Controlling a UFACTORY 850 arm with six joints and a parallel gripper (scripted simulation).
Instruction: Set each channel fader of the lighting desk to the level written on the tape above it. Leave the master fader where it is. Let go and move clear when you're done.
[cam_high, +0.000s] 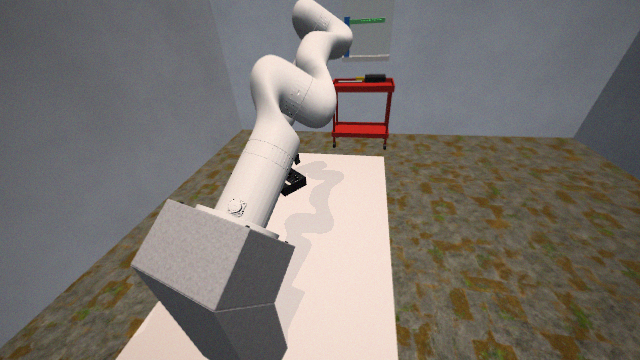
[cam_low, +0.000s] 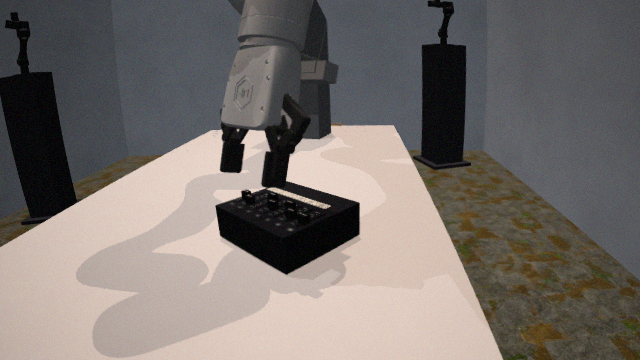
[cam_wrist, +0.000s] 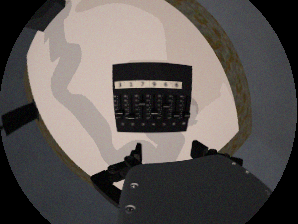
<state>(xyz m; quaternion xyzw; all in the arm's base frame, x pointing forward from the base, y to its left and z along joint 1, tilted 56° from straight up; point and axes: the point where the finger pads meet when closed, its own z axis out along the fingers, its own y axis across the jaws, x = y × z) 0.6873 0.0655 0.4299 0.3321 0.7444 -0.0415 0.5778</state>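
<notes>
My hand is 10 cm past the fader cap, 6 cm above it and 1 cm to the left of it.
</notes>
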